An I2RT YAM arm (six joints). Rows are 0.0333 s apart.
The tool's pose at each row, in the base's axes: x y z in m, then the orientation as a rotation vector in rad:
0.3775, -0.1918, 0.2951, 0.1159, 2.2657, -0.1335
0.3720, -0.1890, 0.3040, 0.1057, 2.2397, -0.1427
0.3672, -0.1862, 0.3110, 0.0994, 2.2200, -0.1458
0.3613, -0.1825, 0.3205, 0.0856, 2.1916, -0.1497
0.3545, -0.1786, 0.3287, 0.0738, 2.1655, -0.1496
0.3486, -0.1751, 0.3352, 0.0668, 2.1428, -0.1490
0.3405, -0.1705, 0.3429, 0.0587, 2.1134, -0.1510
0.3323, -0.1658, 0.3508, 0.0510, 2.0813, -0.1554
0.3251, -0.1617, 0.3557, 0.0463, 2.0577, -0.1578
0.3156, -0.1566, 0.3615, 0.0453, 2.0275, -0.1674
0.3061, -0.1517, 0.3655, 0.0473, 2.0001, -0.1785
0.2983, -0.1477, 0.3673, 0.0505, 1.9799, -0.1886
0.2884, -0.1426, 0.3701, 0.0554, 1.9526, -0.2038
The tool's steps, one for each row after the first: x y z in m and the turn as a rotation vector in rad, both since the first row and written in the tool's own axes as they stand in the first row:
-0.0032, 0.0016, -0.0102, 0.0035, -0.0266, -0.0085
-0.0054, 0.0033, -0.0187, 0.0038, -0.0467, -0.0127
-0.0087, 0.0057, -0.0298, 0.0022, -0.0759, -0.0221
-0.0105, 0.0082, -0.0407, -0.0016, -0.1028, -0.0289
-0.0115, 0.0105, -0.0498, -0.0042, -0.1258, -0.0323
-0.0121, 0.0136, -0.0615, -0.0052, -0.1556, -0.0370
-0.0127, 0.0167, -0.0734, -0.0042, -0.1881, -0.0422
-0.0117, 0.0196, -0.0825, -0.0038, -0.2119, -0.0450
-0.0098, 0.0231, -0.0941, 0.0036, -0.2419, -0.0472
-0.0066, 0.0265, -0.1045, 0.0132, -0.2689, -0.0479
-0.0028, 0.0293, -0.1121, 0.0225, -0.2887, -0.0478
0.0016, 0.0330, -0.1221, 0.0365, -0.3152, -0.0477

